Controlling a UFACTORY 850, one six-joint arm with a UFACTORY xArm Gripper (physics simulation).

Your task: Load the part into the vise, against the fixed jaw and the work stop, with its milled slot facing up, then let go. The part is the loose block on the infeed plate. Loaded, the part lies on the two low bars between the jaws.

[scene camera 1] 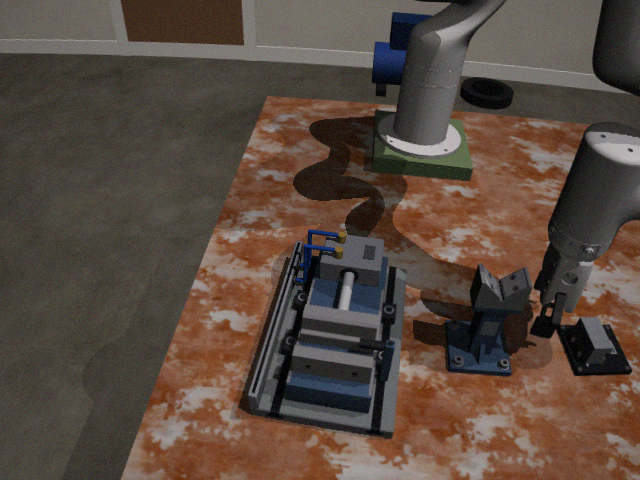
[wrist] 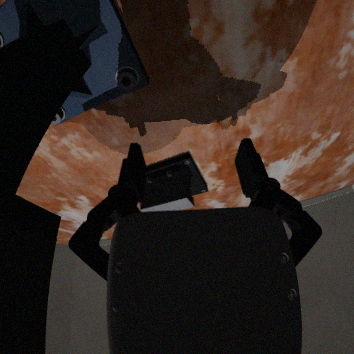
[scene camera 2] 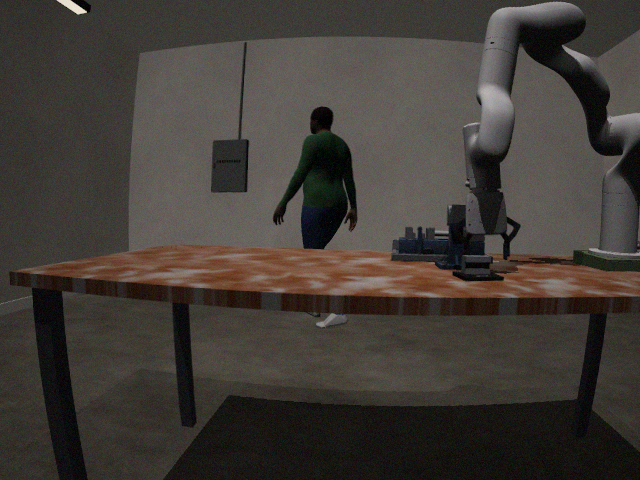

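The part, a grey block (scene camera 1: 595, 341) (scene camera 2: 475, 265) (wrist: 169, 205), lies on the black infeed plate (scene camera 1: 572, 347) (scene camera 2: 491, 277) (wrist: 198, 181). A dark lengthwise band, apparently the slot, shows on its side in scene camera 2; the gripper body partly hides the block in the wrist view. My gripper (scene camera 1: 547, 321) (wrist: 190, 150) is open and empty, left of the block in scene camera 1 and above plate height. The vise (scene camera 1: 338, 320) (scene camera 2: 421, 248) has a front jaw (scene camera 1: 330, 361), a jaw on the screw behind it, and a work stop (scene camera 1: 387, 356) at the right. Its gap holds no block.
A blue stand with a V-shaped top (scene camera 1: 485, 325) (scene camera 2: 454, 242) stands between vise and infeed plate; its base (wrist: 107, 75) shows in the wrist view. Blue bent pipes (scene camera 1: 308, 255) rise at the vise's rear left. A person (scene camera 2: 325, 175) is beyond the table.
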